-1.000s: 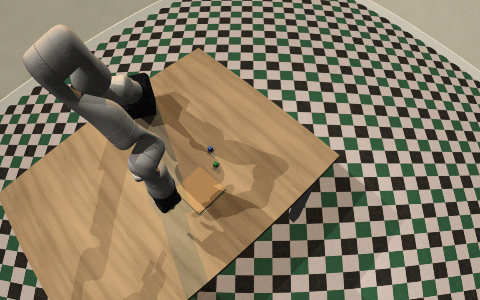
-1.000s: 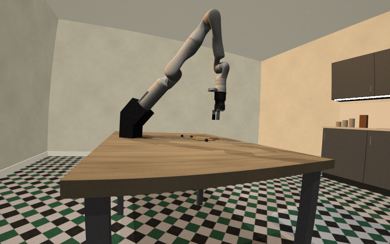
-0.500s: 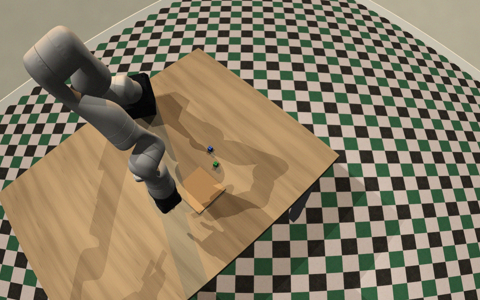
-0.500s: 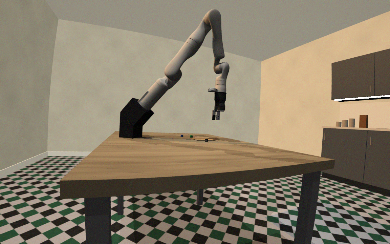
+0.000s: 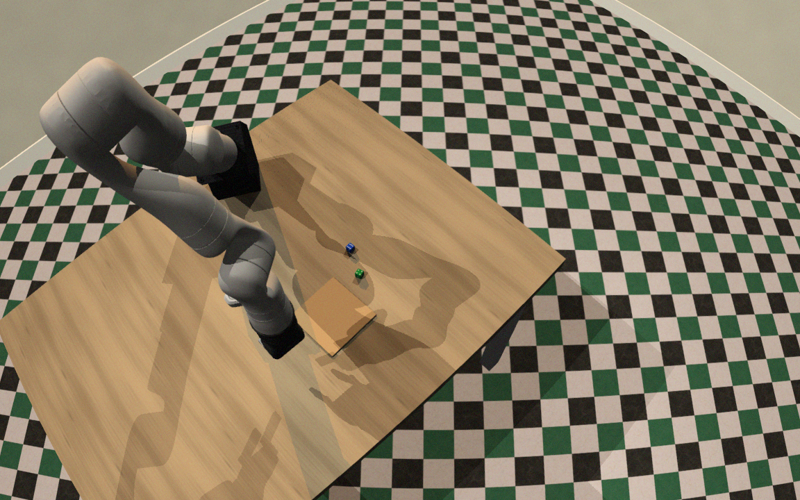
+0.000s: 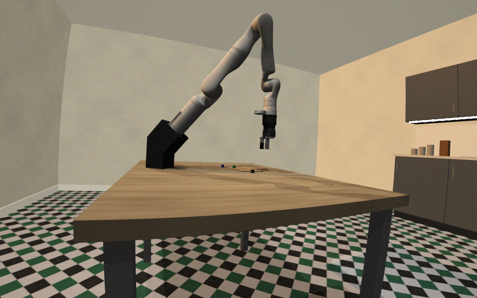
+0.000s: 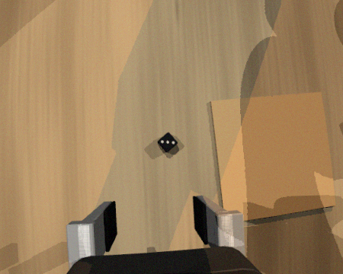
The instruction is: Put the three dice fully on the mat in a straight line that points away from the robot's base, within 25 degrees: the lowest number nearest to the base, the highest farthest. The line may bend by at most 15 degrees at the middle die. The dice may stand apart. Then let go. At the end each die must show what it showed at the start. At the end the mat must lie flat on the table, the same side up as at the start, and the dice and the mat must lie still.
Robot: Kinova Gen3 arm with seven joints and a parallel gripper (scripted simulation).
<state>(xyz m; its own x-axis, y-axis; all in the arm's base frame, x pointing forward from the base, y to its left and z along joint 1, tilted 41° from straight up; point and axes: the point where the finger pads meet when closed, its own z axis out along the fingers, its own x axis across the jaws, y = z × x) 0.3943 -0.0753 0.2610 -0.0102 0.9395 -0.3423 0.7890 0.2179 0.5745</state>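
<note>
Right now my hand is 30 mm past the orange mat, 140 mm to the right of it and 140 mm above it. Also, from my hand: green die 70 mm behind, 260 mm to the left, 140 mm below; then blue die 140 mm behind, 290 mm to the left, 140 mm below; then black die 50 mm behind, 20 mm to the left, 140 mm below.
</note>
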